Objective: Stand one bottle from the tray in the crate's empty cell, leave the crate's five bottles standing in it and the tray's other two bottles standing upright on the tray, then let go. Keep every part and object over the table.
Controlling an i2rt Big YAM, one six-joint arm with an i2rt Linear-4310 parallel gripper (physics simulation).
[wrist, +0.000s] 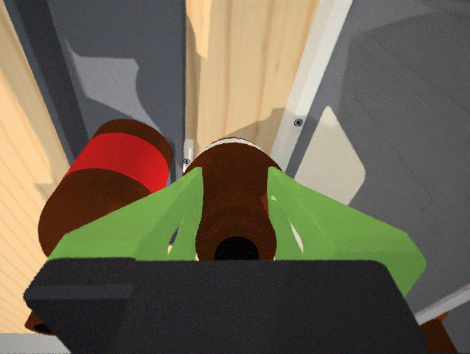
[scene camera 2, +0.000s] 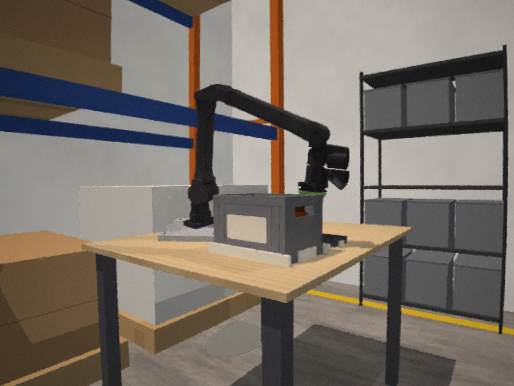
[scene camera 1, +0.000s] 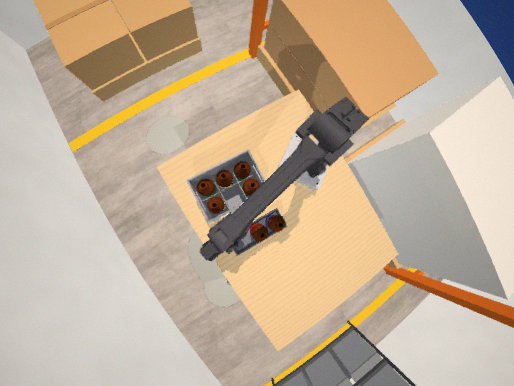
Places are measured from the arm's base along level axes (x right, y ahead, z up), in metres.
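Pixels of known places: gripper, fingertip midpoint: [wrist: 235,177]; arm's base, link origin: [scene camera 2: 201,223].
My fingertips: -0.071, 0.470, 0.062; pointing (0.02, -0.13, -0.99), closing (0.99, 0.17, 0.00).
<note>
Ahead of a thing's pixels: the offset from my fingertips to its middle, as dx, dy, dz. "spot": to the spot under its first point. Level surfaces: height alone.
My gripper [wrist: 235,177] is shut on a brown bottle @(+0.005, -0.039, -0.021) [wrist: 234,200] with a white band, its mouth toward the wrist camera. In the wrist view the bottle is between the tray @(spot: -0.081, +0.028, -0.105) [wrist: 125,30] [scene camera 1: 245,242] and the crate @(+0.151, -0.055, -0.023) [wrist: 400,125] [scene camera 1: 199,201] [scene camera 2: 302,237]. In scene camera 2 the green fingers show just above the crate's far rim; the bottle is hidden. Five bottles, including one @(+0.197, +0.034, -0.025) [scene camera 1: 205,187] at a corner, stand in the crate around an empty cell @(spot: +0.090, -0.043, -0.103) [scene camera 1: 233,201]. A red-banded bottle @(-0.086, -0.080, -0.028) [scene camera 1: 259,231] [wrist: 120,157] and a blue-banded bottle @(-0.087, -0.165, -0.028) [scene camera 1: 276,223] stand on the tray.
The arm [scene camera 1: 270,192] [scene camera 2: 270,112] reaches over the crate and tray from its base plate [scene camera 2: 182,230]. The wooden table @(dz -0.108) [scene camera 1: 320,260] [scene camera 2: 250,260] has its edge close to the crate and the wrist. A shelf rack [scene camera 2: 361,175] stands beyond the table.
</note>
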